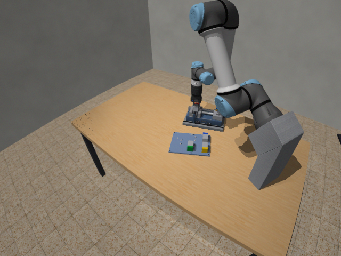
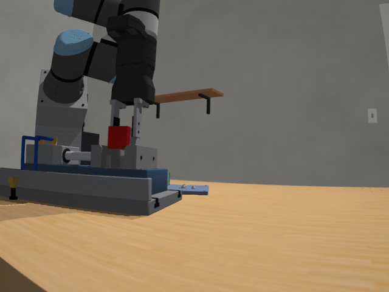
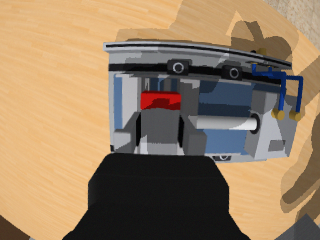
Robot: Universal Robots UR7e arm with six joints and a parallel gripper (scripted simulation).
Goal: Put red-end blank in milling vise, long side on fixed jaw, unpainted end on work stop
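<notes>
Right now my hand is 50 mm above the fixed jaw, 30 mm short of it and 10 mm to the right of it. Also, from my hand: grey rod: 80 mm behind, 50 mm below, 10 mm to the right; then work stop: 50 mm to the left, 40 mm below, 10 mm behind; then moving jaw: 50 mm below, 30 mm behind.
</notes>
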